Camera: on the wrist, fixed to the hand. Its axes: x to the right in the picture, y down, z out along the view.
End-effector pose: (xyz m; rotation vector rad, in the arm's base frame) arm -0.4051 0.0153 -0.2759 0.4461 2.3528 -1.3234
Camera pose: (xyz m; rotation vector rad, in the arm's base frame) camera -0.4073 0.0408 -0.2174 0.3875 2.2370 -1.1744
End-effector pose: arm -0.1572 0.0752 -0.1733 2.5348 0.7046 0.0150
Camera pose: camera -0.2007 0.1095 -0.1416 2.4469 0.5397 -0.1181
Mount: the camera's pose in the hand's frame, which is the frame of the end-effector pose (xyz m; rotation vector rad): -0.0248 -0.0312 -0.0499 -0.0868 -0.1519 0.0733
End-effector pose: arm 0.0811 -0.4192 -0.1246 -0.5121 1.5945 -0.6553
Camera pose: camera 0.0334 -0.4198 -0.0822 -0.5518 1.4955 -0.4823
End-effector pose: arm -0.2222 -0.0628 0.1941 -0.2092 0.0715 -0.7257
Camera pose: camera -0.2679 -0.0773 0.1519 -0.3423 -0.0340 -0.6323
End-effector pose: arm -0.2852 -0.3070 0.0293 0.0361 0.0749 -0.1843
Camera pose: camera -0.3188 -0.3310 -0.0194 -0.0616 -0.0699 -0.1099
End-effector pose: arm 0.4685 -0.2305 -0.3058 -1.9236 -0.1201 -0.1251
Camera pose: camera 0.4380 -0.2670 -0.2632 -2.0206 -0.1475 0.0661
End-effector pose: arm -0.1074 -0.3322 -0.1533 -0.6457 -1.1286 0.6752
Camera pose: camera -0.0622 -0.3770 -0.1590 -0.7217 -1.2852 0.7508
